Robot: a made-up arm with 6 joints. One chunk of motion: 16 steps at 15 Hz.
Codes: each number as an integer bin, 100 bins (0 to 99) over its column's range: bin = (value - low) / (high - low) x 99, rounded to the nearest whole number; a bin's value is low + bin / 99 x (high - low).
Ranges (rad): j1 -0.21..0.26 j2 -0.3..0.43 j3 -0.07..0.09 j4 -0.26..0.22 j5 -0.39..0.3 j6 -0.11..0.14
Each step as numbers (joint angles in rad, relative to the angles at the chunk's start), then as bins.
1 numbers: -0.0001 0.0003 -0.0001 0.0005 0.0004 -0.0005
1 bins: 44 41 43 54 56 43
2 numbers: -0.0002 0.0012 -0.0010 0.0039 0.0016 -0.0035
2 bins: 44 41 43 54 56 42
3 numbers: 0.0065 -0.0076 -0.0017 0.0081 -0.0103 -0.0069
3 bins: 46 40 42 55 54 41
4 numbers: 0.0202 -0.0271 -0.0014 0.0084 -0.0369 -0.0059
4 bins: 48 37 42 55 51 41
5 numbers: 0.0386 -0.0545 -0.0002 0.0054 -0.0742 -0.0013
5 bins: 52 33 43 55 45 43
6 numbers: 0.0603 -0.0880 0.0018 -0.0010 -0.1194 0.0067
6 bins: 57 29 44 53 39 46
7 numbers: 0.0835 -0.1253 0.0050 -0.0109 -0.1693 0.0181
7 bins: 62 24 46 51 32 51
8 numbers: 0.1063 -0.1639 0.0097 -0.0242 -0.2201 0.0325
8 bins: 67 18 49 49 24 56
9 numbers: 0.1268 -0.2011 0.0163 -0.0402 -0.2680 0.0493
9 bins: 71 13 53 45 18 63
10 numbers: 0.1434 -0.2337 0.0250 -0.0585 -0.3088 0.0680
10 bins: 74 9 59 42 12 70
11 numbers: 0.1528 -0.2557 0.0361 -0.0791 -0.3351 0.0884
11 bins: 76 6 66 37 8 79
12 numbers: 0.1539 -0.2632 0.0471 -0.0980 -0.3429 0.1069
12 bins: 77 5 72 33 7 86
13 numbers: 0.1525 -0.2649 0.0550 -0.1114 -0.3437 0.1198
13 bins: 76 5 77 31 7 91
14 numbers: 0.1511 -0.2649 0.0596 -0.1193 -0.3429 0.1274
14 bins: 76 5 80 29 7 94
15 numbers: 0.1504 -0.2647 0.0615 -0.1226 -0.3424 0.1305
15 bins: 76 5 81 28 7 95
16 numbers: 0.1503 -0.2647 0.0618 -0.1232 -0.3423 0.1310
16 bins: 76 5 82 28 7 95
